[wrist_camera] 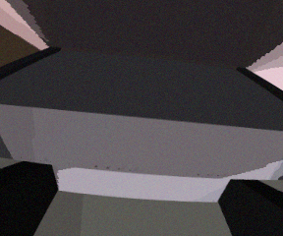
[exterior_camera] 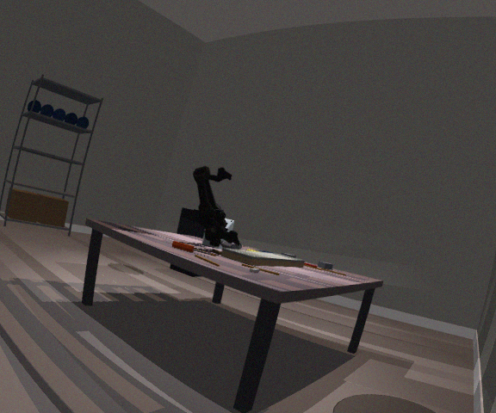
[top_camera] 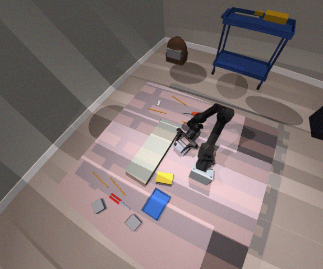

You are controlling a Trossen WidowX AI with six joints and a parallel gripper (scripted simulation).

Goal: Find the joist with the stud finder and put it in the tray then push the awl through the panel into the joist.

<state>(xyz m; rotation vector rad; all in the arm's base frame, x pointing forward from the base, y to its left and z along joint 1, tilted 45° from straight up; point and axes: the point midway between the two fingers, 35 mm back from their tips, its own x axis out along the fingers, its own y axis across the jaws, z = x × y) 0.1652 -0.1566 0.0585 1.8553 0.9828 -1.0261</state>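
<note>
The stud finder lies 10 mm to the right of my gripper tip, 10 mm below it and 10 mm ahead of it. Round my gripper tip: yellow block: 240 mm to the left, 50 mm below, 20 mm ahead; then awl: 120 mm to the right, 60 mm below, 40 mm behind; then blue tray: 410 mm to the left, 50 mm below, 10 mm ahead.
</note>
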